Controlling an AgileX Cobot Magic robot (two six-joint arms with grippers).
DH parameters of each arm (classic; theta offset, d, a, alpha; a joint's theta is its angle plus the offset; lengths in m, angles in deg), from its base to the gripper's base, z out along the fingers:
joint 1: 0 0.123 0 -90
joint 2: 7.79 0 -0.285 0
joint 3: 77.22 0 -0.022 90
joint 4: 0 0.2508 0 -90
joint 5: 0 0 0.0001 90
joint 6: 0 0.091 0 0
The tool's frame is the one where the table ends.
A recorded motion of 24 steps. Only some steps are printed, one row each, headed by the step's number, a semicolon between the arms.
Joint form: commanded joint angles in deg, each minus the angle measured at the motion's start. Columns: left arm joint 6, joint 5, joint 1, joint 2, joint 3, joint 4; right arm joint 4, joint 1, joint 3, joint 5, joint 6, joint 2.
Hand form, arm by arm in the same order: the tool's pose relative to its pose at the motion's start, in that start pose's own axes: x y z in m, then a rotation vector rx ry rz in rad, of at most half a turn. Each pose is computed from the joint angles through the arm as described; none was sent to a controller.
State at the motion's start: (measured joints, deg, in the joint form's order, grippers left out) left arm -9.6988 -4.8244 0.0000 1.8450 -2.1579 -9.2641; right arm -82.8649 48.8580 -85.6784 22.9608 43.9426 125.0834
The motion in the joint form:
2: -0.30 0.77 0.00 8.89 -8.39 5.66; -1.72 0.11 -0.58 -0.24 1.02 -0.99
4: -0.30 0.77 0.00 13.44 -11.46 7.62; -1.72 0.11 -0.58 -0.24 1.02 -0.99
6: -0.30 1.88 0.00 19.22 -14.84 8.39; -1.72 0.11 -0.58 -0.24 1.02 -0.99
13: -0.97 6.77 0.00 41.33 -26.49 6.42; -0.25 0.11 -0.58 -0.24 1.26 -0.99
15: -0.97 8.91 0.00 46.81 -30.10 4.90; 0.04 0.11 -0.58 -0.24 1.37 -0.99
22: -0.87 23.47 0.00 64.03 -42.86 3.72; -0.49 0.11 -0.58 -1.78 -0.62 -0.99
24: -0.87 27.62 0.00 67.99 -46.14 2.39; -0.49 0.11 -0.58 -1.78 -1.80 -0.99
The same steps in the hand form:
2: -0.0339 -0.0127 0.0180 0.0028 0.0229 0.0933; -0.0076 -0.0076 -0.0059 0.0203 -0.0322 -0.0003
4: -0.0438 -0.0165 0.0295 -0.0013 0.0483 0.1276; -0.0076 -0.0076 -0.0059 0.0203 -0.0322 -0.0003
6: -0.0504 -0.0192 0.0454 -0.0155 0.1079 0.1413; -0.0076 -0.0076 -0.0059 0.0203 -0.0322 -0.0003
13: -0.0514 -0.0207 0.1157 -0.0906 0.3654 0.0957; -0.0070 -0.0069 -0.0058 0.0128 -0.0254 0.0275
15: -0.0496 -0.0208 0.1354 -0.1124 0.4320 0.0689; -0.0069 -0.0068 -0.0058 0.0113 -0.0241 0.0340
22: -0.0286 -0.0169 0.1943 -0.1917 0.7539 0.0447; -0.0089 -0.0053 -0.0059 -0.0041 -0.0458 -0.0096
24: -0.0220 -0.0163 0.2073 -0.2111 0.8353 0.0189; -0.0089 -0.0053 -0.0059 -0.0036 -0.0458 -0.0302

